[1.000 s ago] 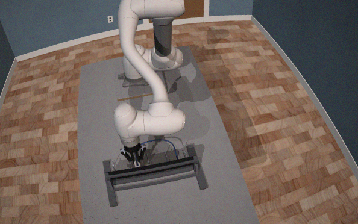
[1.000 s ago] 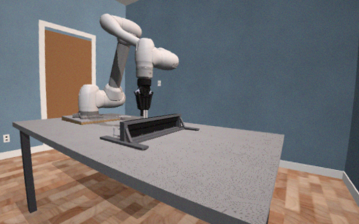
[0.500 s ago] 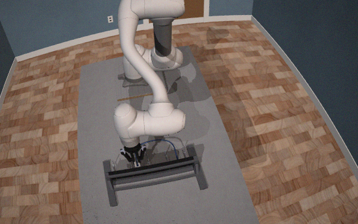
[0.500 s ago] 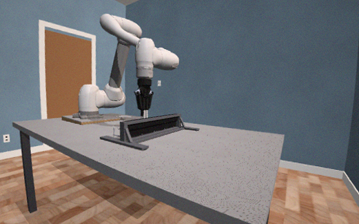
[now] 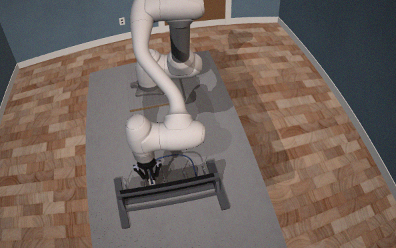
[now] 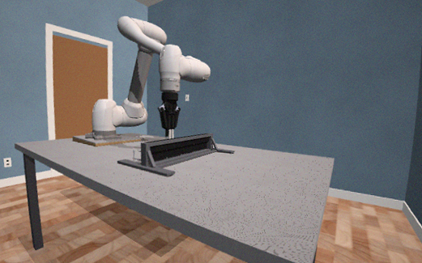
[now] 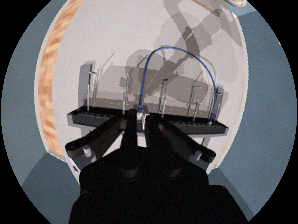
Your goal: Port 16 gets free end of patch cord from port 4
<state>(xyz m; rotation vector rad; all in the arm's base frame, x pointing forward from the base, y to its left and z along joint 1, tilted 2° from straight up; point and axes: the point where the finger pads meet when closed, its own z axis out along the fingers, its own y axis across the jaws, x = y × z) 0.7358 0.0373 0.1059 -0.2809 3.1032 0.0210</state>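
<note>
The plug is 1 cm ahead of my hand and 3 cm below it.
</note>
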